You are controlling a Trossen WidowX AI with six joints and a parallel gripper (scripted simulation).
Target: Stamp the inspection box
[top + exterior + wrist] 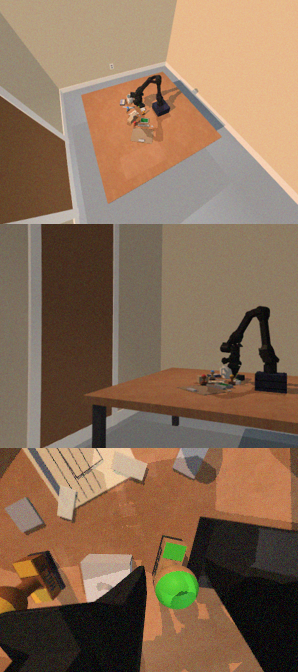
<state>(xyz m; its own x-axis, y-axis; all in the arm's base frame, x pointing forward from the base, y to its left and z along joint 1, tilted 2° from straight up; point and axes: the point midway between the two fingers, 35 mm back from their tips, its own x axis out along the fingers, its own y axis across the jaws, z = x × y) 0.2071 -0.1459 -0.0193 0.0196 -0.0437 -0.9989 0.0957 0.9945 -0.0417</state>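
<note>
The green-knobbed stamp is 10 mm below my gripper tip. The rest, counted from my gripper tip: orange-knobbed stamp (120 mm to the left, 10 mm below, 10 mm ahead); then dark box (70 mm to the right, 20 mm below, 20 mm behind); then white block (60 mm to the left, 20 mm below, 10 mm behind).
</note>
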